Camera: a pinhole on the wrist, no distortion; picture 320 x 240 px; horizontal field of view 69.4 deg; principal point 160.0 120.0 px. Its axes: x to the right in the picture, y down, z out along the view. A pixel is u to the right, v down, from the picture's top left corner.
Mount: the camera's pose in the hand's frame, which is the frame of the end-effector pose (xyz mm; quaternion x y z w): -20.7 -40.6 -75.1 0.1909 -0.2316 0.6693 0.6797
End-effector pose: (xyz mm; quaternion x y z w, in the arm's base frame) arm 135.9 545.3 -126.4 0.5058 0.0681 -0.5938 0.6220
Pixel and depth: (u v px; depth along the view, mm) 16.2 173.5 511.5
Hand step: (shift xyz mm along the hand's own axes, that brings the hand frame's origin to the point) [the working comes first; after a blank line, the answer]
In the camera's frame: -318.3 118.4 511.5

-168.2 -589.7 156.7
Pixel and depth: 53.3 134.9 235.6
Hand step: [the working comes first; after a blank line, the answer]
In the camera's frame: -108.8 15.2 235.6

-49.5 -263.7 55.2
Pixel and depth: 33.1 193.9 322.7
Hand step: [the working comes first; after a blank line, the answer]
In the camera's frame: -177.2 103.2 322.7

-142.3 -366.7 83.2
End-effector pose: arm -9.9 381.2 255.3 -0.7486 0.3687 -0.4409 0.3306
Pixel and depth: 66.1 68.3 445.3
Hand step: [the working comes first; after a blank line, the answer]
In the camera's frame: -181.0 -99.6 445.3

52.9 -446.0 191.8
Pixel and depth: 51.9 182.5 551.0
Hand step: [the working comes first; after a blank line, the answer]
In the camera's frame: -257.8 149.0 551.0

-201.3 -561.5 222.1
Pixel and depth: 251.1 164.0 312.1
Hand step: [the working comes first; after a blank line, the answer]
In the camera's frame: 123.0 59.4 312.1

-98.9 -115.4 248.0
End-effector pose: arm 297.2 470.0 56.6 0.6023 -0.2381 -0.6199 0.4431
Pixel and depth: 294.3 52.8 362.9
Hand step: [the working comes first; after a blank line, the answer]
In the camera's frame: 210.9 -105.5 362.9

62.5 -77.3 348.1
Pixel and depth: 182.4 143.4 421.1
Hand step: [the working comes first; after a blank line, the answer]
In the camera's frame: 40.8 42.6 421.1

-88.4 -245.6 291.3
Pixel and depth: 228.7 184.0 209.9
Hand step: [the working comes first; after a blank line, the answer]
In the camera's frame: 62.4 58.1 209.9

-91.4 -107.1 129.6
